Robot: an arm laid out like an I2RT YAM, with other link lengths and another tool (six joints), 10 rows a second.
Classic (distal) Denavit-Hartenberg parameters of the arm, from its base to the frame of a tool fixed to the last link. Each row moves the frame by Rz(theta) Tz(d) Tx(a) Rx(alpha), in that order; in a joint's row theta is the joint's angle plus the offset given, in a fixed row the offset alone. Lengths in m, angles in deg.
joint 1: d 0.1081  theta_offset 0  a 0.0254  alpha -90
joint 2: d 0  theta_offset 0  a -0.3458  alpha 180
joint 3: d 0  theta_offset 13.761  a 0.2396  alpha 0
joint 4: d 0.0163  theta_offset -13.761  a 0.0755  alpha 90
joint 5: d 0.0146  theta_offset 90  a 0  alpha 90
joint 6: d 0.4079  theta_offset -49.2  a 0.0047  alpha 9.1
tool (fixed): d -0.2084  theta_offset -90  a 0  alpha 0
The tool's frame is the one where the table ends.
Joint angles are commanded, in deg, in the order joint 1, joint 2, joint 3, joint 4, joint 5, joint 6. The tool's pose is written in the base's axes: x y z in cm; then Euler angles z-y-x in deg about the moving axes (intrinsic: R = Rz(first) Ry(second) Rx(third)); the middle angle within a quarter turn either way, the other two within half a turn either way. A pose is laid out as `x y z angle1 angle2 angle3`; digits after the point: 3 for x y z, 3 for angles.
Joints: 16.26 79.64 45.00 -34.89 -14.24 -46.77
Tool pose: 26.695 8.007 9.888 120.654 -19.513 156.769
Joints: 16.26 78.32 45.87 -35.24 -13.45 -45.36
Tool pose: 27.074 7.805 10.849 119.580 -18.924 155.284
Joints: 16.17 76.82 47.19 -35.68 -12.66 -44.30
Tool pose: 27.647 7.619 12.170 118.903 -18.137 153.159
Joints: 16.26 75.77 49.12 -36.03 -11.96 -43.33
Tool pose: 28.497 7.642 13.718 118.577 -17.402 150.724
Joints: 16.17 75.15 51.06 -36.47 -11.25 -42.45
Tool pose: 29.295 7.552 15.102 117.962 -16.786 148.783
